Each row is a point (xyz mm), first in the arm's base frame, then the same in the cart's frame.
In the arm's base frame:
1: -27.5 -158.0 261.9
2: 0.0 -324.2 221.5
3: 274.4 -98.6 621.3
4: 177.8 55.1 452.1
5: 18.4 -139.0 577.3
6: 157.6 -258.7 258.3
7: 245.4 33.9 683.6
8: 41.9 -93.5 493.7
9: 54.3 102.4 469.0
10: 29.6 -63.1 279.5
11: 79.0 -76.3 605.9
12: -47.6 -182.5 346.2
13: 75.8 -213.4 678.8
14: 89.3 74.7 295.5
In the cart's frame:
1: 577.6 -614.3 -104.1
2: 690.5 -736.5 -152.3
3: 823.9 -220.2 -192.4
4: 581.4 -272.2 -185.6
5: 755.6 -374.7 9.1
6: 706.8 -609.0 -270.5
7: 748.9 -105.5 -133.2
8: 679.9 -392.1 -50.7
9: 518.7 -278.7 -68.1
10: 531.1 -519.9 -142.9
11: 741.2 -292.1 -28.3
12: 638.5 -581.7 -46.4
13: 887.3 -332.3 5.9
14: 451.5 -398.2 -183.5

